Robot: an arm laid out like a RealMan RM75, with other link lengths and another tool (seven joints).
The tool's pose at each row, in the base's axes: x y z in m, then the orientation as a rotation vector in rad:
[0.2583 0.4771 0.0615 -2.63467 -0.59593 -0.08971]
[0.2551 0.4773 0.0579 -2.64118 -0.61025 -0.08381]
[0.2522 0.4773 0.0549 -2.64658 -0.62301 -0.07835]
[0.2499 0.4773 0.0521 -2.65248 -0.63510 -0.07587]
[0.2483 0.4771 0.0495 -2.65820 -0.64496 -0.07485]
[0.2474 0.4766 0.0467 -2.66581 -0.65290 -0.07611]
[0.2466 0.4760 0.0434 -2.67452 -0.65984 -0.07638]
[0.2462 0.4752 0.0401 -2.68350 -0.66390 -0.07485]
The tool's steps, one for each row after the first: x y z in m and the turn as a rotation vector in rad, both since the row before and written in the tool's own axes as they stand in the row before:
[-0.0034 -0.0001 0.0034 -0.00745 -0.00818 -0.00814]
[-0.0031 -0.0001 0.0028 -0.00628 -0.00733 -0.00725]
[-0.0025 0.0001 0.0026 -0.00724 -0.00527 -0.00714]
[-0.0019 0.0004 0.0024 -0.00698 -0.00381 -0.00582]
[-0.0014 0.0010 0.0024 -0.00889 -0.00231 -0.00454]
[-0.0014 0.0013 0.0028 -0.00958 -0.00303 -0.00354]
[-0.0012 0.0016 0.0028 -0.00898 -0.00376 -0.00127]

